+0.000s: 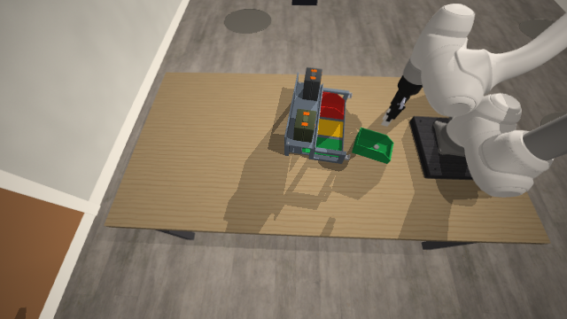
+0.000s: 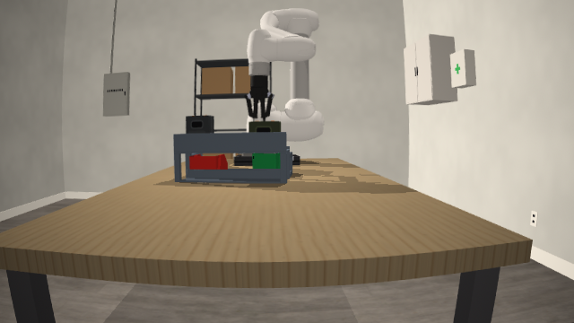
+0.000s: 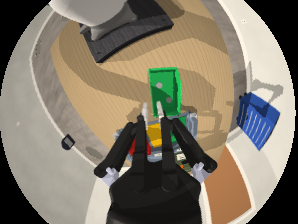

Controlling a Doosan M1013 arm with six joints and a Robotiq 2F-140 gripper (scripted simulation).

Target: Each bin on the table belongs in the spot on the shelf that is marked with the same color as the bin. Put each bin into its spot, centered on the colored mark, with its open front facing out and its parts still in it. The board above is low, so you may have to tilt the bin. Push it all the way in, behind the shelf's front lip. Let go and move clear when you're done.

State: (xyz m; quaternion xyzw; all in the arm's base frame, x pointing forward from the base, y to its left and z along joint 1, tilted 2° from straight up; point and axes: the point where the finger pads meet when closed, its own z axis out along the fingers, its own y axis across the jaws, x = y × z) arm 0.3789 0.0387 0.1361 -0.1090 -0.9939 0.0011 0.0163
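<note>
Now: hand 1 cm short of the green bin, 5 cm to the right of it and 15 cm above it. Also, from my hand: red bin (24 cm ahead, 16 cm to the right, 14 cm below).
</note>
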